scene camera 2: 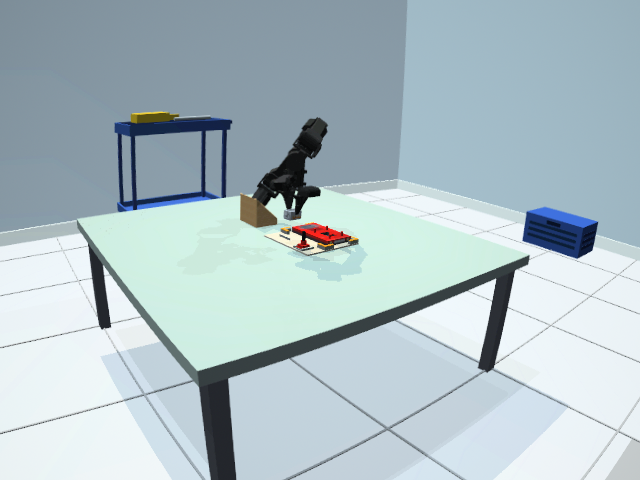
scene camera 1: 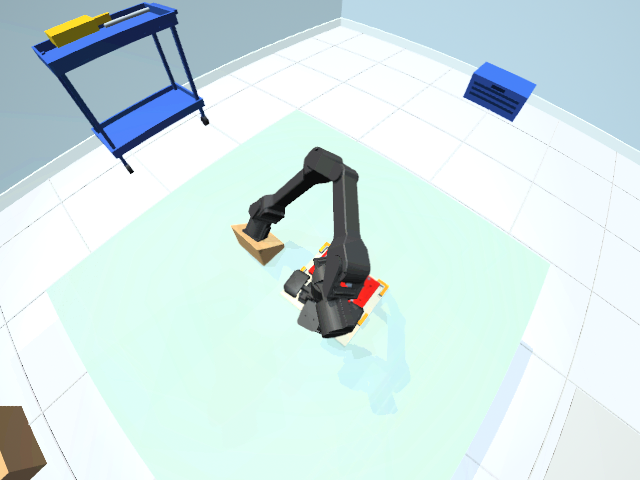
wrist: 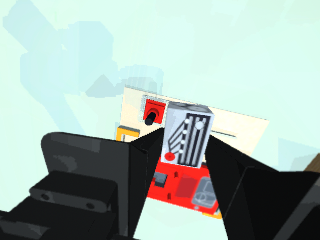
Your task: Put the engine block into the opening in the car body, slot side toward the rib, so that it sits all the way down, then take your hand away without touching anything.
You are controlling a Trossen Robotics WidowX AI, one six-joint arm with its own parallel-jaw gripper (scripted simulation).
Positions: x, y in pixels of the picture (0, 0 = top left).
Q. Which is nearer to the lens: the red car body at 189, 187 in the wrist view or the engine block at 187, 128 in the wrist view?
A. The engine block.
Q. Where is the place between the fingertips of my gripper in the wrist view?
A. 183, 135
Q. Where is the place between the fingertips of my gripper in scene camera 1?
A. At 321, 310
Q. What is my gripper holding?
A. An engine block.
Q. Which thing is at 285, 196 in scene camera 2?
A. My gripper.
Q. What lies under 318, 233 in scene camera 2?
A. A red car body.
